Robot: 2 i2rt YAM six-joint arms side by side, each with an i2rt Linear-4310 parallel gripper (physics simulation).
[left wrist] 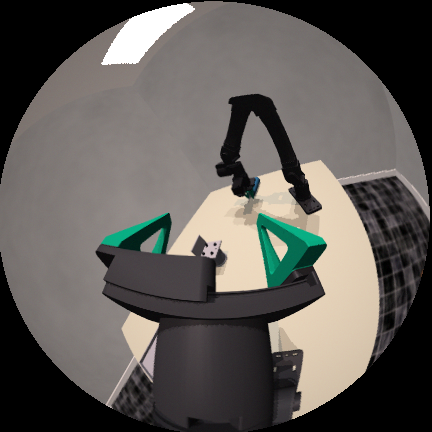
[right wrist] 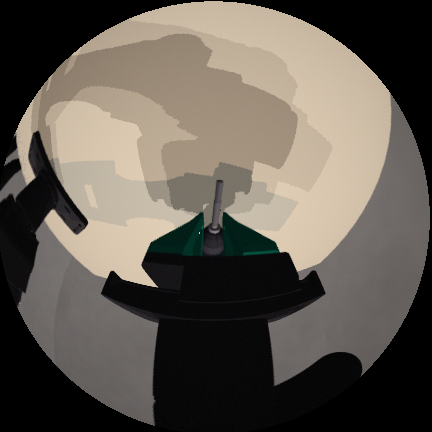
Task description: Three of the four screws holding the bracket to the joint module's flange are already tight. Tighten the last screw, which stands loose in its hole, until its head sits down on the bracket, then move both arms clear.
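Frame: origin at the left arm's base, x down, y right, z back, level; metres.
Where they show: left gripper, fingertip midpoint: [left wrist: 213,217]; right gripper, fingertip midpoint: [left wrist: 250,198] [right wrist: 212,216]; right arm's base, origin of the base link: [left wrist: 303,197] [right wrist: 51,184].
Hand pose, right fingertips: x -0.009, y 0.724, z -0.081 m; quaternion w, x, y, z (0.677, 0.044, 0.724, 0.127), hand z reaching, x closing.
Things, the pixels of their top centre, and the offset from my right fingertips. "*": a spot on its surface instead. Level surfaces: height alone.
- dark round joint module, middle of its top: [left wrist: 209,249] dx -0.055, dy -0.325, dz -0.140 m
- screwdriver, surface spot: [right wrist: 213,242] * dx -0.024, dy +0.011, dz +0.004 m
- tabletop, its level: dx +0.009 m
The bracket [left wrist: 212,248], with a pale face with dark holes, sits at the dark round joint module [left wrist: 221,258] on the table in the left wrist view. The screws are too small to tell apart. My left gripper [left wrist: 213,217] is open and empty, with the bracket showing beyond and between its fingers. My right gripper [right wrist: 212,216] [left wrist: 250,198] is shut on the screwdriver [right wrist: 213,242] [left wrist: 257,185] around its dark front part; its thin bit points out past the fingertips. It is apart from the bracket, at the far part of the table. The screwdriver's blue body is mostly hidden in the right wrist view.
The right arm [left wrist: 282,135] arches over the far table, its base plate [left wrist: 311,203] standing on the tabletop [left wrist: 330,270]. A black mounting plate [left wrist: 288,365] is at the lower part of the left wrist view. Another black plate [right wrist: 56,185] shows at the left of the right wrist view.
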